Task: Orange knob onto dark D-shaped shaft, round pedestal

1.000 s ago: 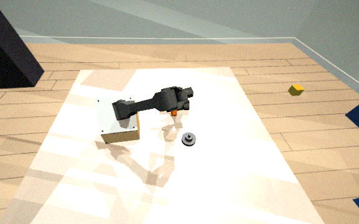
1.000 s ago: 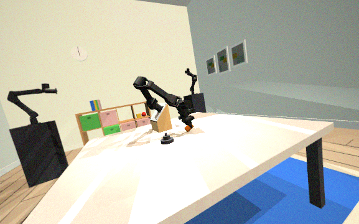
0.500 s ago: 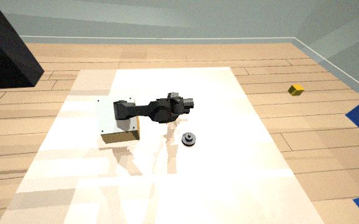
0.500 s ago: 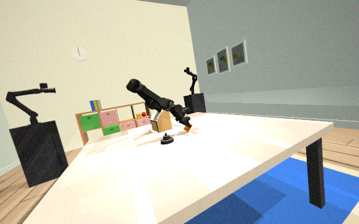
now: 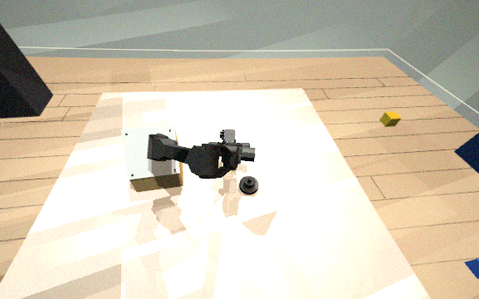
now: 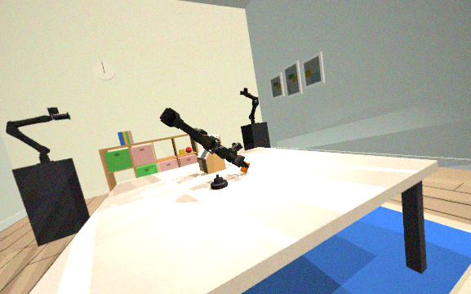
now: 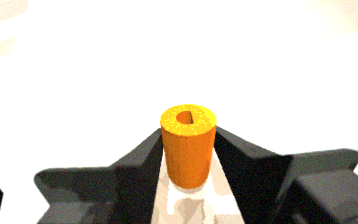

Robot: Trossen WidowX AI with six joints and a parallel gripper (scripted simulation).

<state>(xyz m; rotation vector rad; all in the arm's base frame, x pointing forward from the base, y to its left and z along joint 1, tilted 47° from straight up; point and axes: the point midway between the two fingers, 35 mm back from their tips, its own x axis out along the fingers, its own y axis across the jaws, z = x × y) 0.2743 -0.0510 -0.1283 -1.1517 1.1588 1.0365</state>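
Right now my gripper tip is 10 mm to the left of the orange knob. From my gripper tip the other things lie so: dark round pedestal (50 mm ahead, 210 mm to the right, 10 mm below).
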